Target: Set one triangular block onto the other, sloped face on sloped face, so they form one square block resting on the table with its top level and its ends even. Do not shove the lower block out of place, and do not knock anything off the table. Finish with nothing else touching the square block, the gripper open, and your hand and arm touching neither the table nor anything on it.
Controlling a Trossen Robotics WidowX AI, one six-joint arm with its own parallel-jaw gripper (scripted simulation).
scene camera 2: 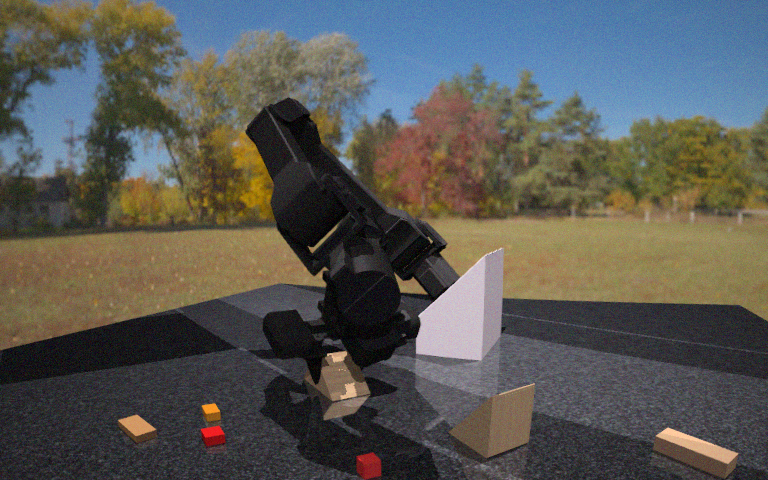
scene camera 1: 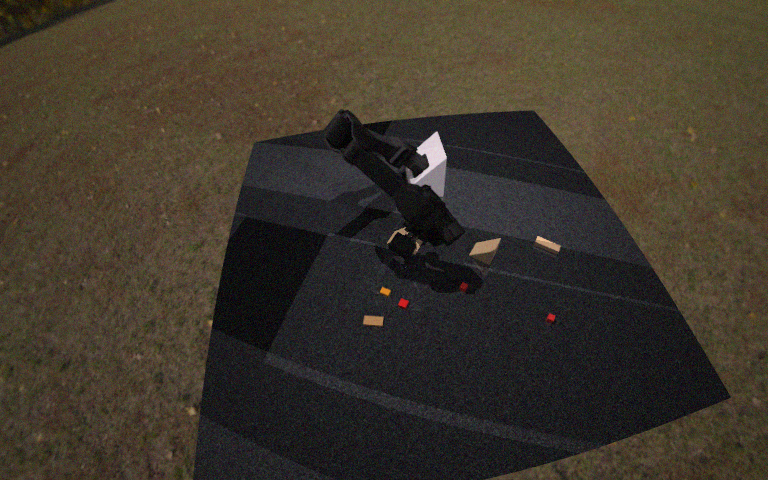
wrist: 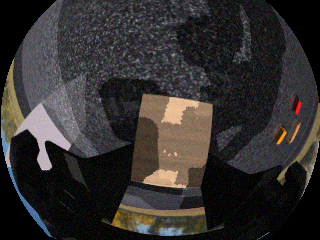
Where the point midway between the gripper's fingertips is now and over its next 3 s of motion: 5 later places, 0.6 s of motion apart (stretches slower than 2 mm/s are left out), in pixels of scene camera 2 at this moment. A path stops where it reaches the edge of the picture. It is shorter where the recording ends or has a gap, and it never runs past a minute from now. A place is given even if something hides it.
My gripper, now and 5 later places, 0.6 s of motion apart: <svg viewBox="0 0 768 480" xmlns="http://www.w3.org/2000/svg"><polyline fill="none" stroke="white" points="334,378 333,343 333,306 338,310 338,309 341,303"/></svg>
